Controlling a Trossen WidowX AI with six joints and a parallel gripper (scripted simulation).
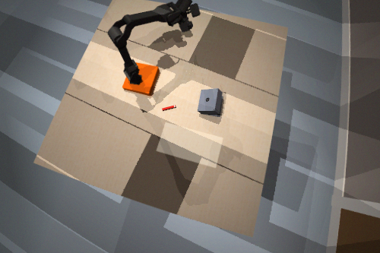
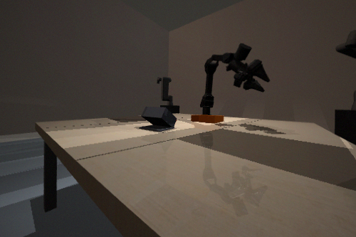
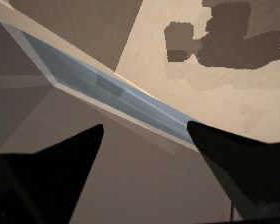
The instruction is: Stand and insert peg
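Right now the red peg is 510 mm to the right of my gripper tip and 200 mm below it. From my gripper tip the other things lie so: dark sloped panel (450 mm to the right, 210 mm ahead, 150 mm below).
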